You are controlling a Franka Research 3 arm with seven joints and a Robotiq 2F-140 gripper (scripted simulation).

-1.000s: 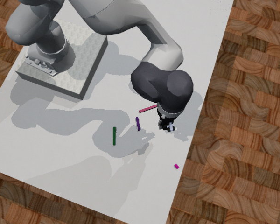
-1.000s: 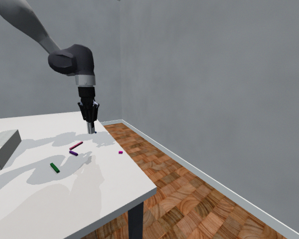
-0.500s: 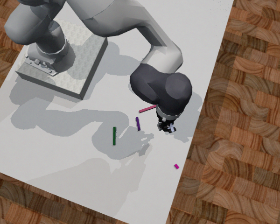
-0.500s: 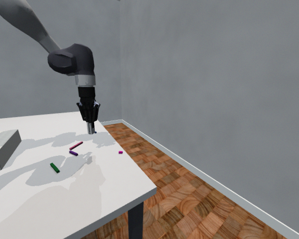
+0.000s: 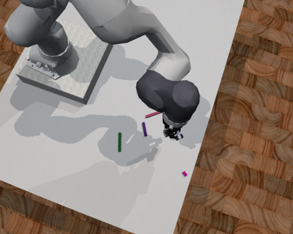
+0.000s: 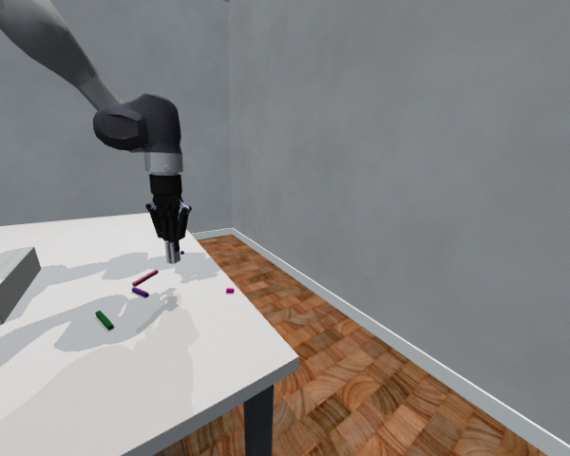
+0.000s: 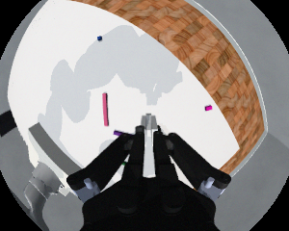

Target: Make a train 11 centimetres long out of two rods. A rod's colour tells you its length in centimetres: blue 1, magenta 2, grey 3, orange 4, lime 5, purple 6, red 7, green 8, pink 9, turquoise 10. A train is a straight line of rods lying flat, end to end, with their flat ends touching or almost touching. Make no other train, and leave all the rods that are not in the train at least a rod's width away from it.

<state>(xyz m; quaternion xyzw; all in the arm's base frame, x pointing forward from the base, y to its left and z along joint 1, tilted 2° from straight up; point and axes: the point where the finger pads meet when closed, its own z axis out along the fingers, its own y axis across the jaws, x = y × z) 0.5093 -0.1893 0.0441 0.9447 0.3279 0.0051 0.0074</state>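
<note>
My gripper is now 100 mm past the purple rod, 10 mm to the right of it and 110 mm above it. From my hand the other things lie so: grey rod (30 mm below); then magenta rod (110 mm ahead, 130 mm to the right, 110 mm below); then pink rod (70 mm behind, 90 mm to the left, 110 mm below).
</note>
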